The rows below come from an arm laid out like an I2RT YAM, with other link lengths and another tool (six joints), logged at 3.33 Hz.
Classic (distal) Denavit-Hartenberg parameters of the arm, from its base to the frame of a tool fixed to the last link. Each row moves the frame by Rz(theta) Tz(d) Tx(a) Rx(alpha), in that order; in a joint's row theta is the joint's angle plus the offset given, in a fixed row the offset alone. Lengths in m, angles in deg.
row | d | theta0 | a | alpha
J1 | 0.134 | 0 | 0.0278 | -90
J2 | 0 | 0 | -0.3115 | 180
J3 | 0 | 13.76 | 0.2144 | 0
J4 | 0.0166 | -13.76 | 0.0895 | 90
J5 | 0.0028 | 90 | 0 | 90
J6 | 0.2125 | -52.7 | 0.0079 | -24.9
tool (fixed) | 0.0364 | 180 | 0 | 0
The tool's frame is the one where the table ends.
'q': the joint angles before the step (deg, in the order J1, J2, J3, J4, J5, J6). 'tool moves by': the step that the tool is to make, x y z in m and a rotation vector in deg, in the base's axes. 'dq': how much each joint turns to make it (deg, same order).
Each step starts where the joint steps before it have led.
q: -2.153, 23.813, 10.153, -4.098, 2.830, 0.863
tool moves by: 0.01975, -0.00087, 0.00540, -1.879, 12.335, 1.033
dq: 0.003, 17.006, 14.579, -9.705, 0.003, -2.556
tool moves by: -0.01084, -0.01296, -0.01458, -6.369, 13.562, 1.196
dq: -0.001, 9.025, 11.103, -14.929, 3.102, -6.251
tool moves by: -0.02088, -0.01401, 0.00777, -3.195, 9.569, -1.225
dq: -0.153, 5.136, 11.539, -15.626, 3.345, -1.639
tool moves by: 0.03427, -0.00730, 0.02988, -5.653, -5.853, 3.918
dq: -0.003, 0.613, 0.133, 7.715, 1.440, -6.625
